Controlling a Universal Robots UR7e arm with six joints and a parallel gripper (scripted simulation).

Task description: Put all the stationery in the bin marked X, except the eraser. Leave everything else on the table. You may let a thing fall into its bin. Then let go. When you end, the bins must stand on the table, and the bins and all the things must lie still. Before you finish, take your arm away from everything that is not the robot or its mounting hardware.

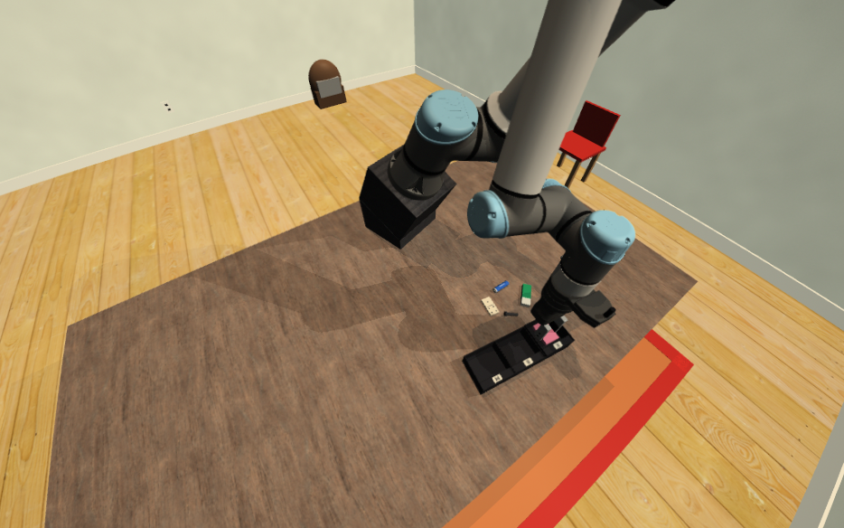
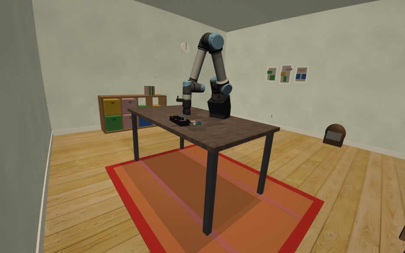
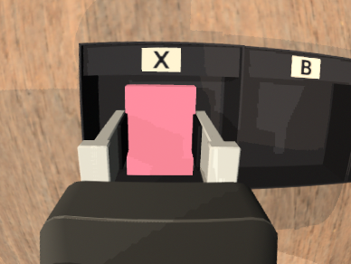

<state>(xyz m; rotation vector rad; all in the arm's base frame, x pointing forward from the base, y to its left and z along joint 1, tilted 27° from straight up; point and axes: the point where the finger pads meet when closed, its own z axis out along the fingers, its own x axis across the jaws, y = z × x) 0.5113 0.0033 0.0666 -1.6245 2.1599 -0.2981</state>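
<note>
My hand is 1 cm above the pink sticky-note pad. Also, from my hand: black bolt 9 cm behind, 1 cm to the right, 4 cm below; then pencil sharpener 3 cm below; then black three-part bin 1 cm behind, 8 cm to the right, 2 cm below.
</note>
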